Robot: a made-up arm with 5 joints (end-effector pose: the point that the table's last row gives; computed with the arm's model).
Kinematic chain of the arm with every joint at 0, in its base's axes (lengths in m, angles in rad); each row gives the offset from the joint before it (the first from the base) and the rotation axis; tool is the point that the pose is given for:
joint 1: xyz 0 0 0.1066 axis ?
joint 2: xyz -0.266 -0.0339 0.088 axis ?
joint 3: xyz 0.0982 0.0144 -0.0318 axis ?
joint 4: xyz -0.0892 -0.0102 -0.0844 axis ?
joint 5: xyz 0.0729 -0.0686 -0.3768 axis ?
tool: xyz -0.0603 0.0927 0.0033
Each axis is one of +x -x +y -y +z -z.
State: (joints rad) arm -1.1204 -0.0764 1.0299 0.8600 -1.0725
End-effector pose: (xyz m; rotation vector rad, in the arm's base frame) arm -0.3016 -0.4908 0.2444 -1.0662 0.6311 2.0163
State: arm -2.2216 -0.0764 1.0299 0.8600 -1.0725
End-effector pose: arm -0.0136 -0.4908 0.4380 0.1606 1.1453 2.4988
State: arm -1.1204 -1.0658 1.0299 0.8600 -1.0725
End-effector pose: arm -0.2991 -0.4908 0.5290 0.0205 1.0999 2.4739
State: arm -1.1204 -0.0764 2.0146 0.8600 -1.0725
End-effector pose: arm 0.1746 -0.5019 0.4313 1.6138 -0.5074 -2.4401
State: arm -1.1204 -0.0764 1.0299 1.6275 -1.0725
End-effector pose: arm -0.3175 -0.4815 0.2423 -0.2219 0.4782 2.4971
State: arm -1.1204 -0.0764 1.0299 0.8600 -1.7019
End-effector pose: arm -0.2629 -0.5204 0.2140 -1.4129 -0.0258 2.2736
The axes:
joint 1: -y
joint 2: -y
joint 3: -x
joint 4: +z
joint 5: +x

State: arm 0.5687 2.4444 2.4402 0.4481 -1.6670
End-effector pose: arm -0.3797 -0.3221 -0.3897 -0.7920 1.3882 -2.5771
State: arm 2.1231 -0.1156 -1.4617 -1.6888 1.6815
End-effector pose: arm 0.1730 0.3463 -0.1972 -2.9603 0.1312 -0.4849
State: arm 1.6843 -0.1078 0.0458 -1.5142 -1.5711
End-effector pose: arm 0.5269 -0.0713 -0.2198 -0.0414 -0.0479 -1.6163
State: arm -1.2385 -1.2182 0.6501 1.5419 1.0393
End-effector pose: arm -0.2417 -0.2479 0.6248 -1.3103 -2.2758 -0.0671
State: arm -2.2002 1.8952 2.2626 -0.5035 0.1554
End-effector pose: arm 0.3318 -0.3633 0.4976 -2.0369 -0.3795 0.0981
